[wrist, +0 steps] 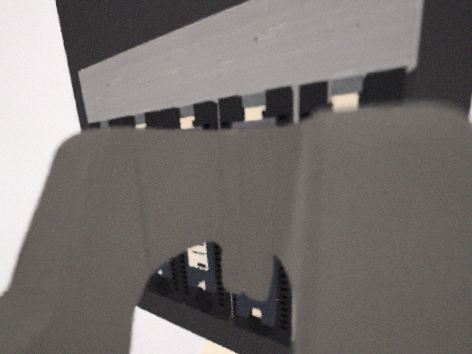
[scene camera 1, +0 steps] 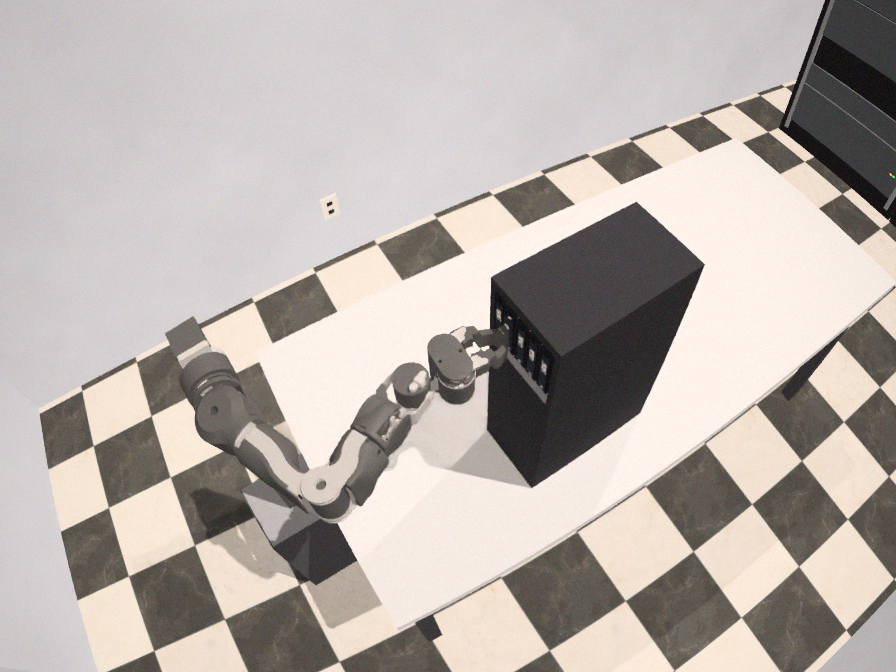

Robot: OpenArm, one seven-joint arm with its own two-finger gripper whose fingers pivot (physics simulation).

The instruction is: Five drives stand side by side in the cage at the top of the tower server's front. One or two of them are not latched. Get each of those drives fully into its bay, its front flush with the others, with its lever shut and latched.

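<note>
The black tower server (scene camera 1: 593, 289) stands upright on the table, its drive cage at the top of the front. In the scene view the leftmost drive (scene camera 1: 498, 313), the third (scene camera 1: 520, 340), the fourth (scene camera 1: 531, 355) and the fifth (scene camera 1: 544, 368) show light labels, with no lever visibly swung out. My gripper (scene camera 1: 504, 341) (wrist: 252, 209) is shut and empty, its fingertips against or very near the second drive (wrist: 256, 314) from the left. The fingers hide most of that drive; whether it is flush or latched cannot be told. The third drive (wrist: 198, 257) shows beside the fingertips in the wrist view.
A grey ledge (wrist: 250, 55) runs along the cage's lower edge, close to my fingers. The server stands on a white table (scene camera 1: 759, 209). My arm (scene camera 1: 361, 448) reaches over the table from its base. A dark rack cabinet (scene camera 1: 839, 108) stands on the floor beyond the table.
</note>
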